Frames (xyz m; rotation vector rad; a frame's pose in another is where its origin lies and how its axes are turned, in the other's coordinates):
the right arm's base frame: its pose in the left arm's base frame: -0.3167 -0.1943 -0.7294 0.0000 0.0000 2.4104
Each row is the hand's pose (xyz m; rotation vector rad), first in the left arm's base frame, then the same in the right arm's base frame.
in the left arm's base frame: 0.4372 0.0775 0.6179 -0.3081 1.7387 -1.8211
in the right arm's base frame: -0.3797 -0.7057 1.3473 -1.3578 -0.8157 1.2472
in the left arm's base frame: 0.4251 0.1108 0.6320 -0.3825 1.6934 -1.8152
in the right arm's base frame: -0.3484 -0.7225 1.3614 -1.3050 -0.8695 1.2765
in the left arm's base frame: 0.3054 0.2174 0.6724 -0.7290 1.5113 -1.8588
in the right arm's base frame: -0.1882 -0.7219 1.4018 -1.0346 -1.0979 1.2913
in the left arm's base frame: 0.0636 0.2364 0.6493 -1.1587 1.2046 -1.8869
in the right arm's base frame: 0.0045 -0.5746 1.3787 -0.6338 -1.3490 1.2750
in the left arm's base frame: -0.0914 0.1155 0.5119 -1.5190 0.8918 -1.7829
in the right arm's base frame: 0.0392 -0.3811 1.2413 -0.2634 -1.5793 1.2789
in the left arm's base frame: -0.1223 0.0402 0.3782 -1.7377 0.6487 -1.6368
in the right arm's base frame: 0.0119 -0.3044 1.1076 0.0144 -1.7385 1.2997
